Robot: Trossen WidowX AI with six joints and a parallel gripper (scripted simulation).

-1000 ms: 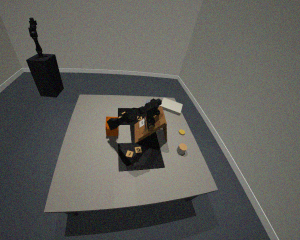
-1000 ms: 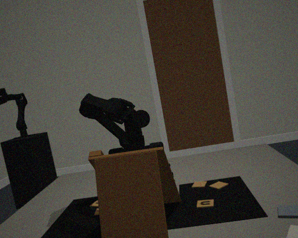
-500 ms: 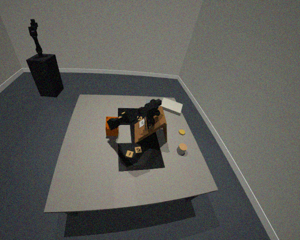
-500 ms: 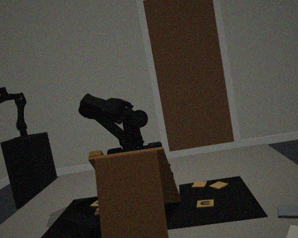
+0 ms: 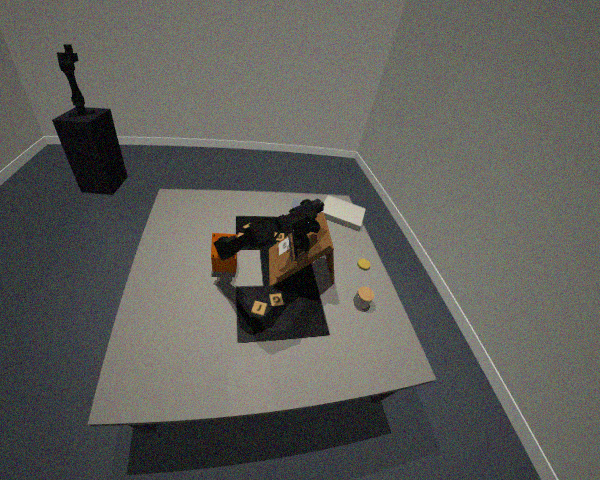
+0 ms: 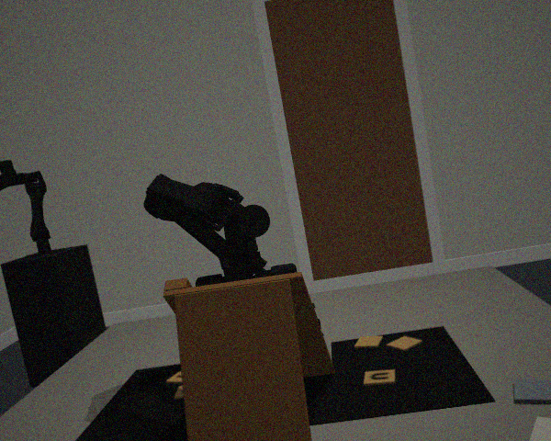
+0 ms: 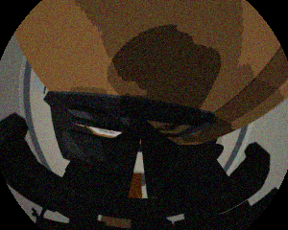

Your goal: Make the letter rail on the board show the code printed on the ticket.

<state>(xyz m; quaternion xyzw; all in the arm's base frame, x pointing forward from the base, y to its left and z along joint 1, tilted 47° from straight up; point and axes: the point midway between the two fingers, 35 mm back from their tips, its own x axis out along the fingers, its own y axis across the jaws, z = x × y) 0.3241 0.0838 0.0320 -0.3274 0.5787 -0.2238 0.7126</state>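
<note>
Right now the white ticket is 8 cm below my gripper tip, 6 cm to the left of it and 6 cm behind it. The rest, counted from my gripper tip: yellow disc: 39 cm ahead, 16 cm below, 6 cm to the left; black mat: 17 cm below, 13 cm behind, 1 cm to the right; grey-blue card: 51 cm to the left, 16 cm below, 3 cm ahead.
</note>
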